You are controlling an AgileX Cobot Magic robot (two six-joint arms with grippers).
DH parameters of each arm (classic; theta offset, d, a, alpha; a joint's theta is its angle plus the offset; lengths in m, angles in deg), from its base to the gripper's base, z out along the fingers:
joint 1: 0 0.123 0 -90
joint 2: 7.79 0 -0.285 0
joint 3: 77.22 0 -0.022 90
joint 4: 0 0.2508 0 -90
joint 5: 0 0 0.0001 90
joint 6: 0 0.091 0 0
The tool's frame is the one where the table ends.
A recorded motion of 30 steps. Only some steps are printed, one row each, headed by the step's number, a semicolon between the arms.
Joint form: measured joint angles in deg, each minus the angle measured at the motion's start. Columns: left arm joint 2, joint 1, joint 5, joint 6, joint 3, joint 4; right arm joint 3, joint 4, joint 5, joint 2, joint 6, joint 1.
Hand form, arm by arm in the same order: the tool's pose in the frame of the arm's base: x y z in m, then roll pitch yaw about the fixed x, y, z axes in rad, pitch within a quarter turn. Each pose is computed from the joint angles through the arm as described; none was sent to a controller.
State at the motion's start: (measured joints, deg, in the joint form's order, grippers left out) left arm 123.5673 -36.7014 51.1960 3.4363 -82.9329 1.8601; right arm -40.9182 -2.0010 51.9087 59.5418 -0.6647 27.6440
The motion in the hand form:
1: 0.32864 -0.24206 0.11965 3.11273 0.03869 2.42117; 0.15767 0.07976 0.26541 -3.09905 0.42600 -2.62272
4: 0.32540 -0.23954 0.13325 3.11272 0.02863 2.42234; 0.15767 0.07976 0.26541 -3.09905 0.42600 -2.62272
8: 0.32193 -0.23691 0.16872 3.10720 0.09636 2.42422; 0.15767 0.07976 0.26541 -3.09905 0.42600 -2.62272
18: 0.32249 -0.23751 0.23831 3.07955 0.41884 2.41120; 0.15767 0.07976 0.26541 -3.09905 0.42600 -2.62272
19: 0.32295 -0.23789 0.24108 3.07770 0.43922 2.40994; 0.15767 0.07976 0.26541 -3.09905 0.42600 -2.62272
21: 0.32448 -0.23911 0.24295 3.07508 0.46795 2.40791; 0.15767 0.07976 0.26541 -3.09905 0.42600 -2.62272
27: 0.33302 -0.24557 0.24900 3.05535 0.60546 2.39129; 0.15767 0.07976 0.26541 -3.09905 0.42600 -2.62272
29: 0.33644 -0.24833 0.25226 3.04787 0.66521 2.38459; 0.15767 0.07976 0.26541 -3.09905 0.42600 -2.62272
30: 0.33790 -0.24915 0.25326 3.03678 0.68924 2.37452; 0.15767 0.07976 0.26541 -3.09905 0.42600 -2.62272
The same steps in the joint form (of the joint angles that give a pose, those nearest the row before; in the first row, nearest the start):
1: -0.27 0.00 1.10 0.00 0.00 0.00; 0.00 0.00 0.00 0.00 0.00 0.00
4: -2.21 0.00 3.62 0.00 0.00 0.00; 0.00 0.00 0.00 0.00 0.00 0.00
8: -7.28 0.00 4.80 -0.09 0.00 0.00; 0.00 0.00 0.00 0.00 0.00 0.00
18: -16.69 0.00 -4.34 -0.09 0.00 0.13; 0.00 0.00 0.00 0.00 0.00 0.00
19: -17.00 0.00 -5.20 -0.09 0.00 0.13; 0.00 0.00 0.00 0.00 0.00 0.00
21: -17.12 0.00 -6.73 -0.10 0.00 0.13; 0.00 0.00 0.00 0.00 0.00 0.00
27: -17.12 0.00 -14.78 -0.10 0.10 0.41; 0.00 0.00 0.00 0.00 0.00 0.00
29: -17.12 0.00 -18.22 -0.09 0.10 0.41; 0.00 0.00 0.00 0.00 0.00 0.00
30: -17.12 0.00 -19.75 -0.10 0.20 0.78; 0.00 0.00 0.00 0.00 0.00 0.00

